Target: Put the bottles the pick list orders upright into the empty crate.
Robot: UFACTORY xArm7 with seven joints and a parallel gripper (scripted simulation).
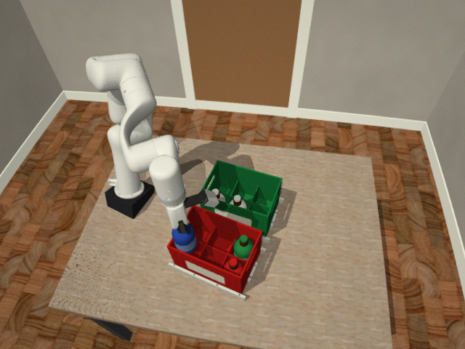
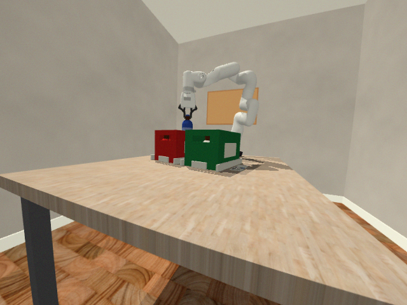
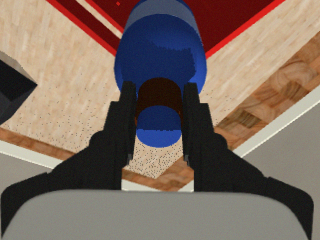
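My hand is 70 mm above the blue-labelled bottle. From my hand the other things lie so: red-labelled bottle 160 mm ahead, 70 mm to the right, 200 mm below; then red crate 100 mm ahead, 10 mm to the left, 210 mm below; then green-labelled bottle 200 mm ahead, 20 mm to the left, 200 mm below.
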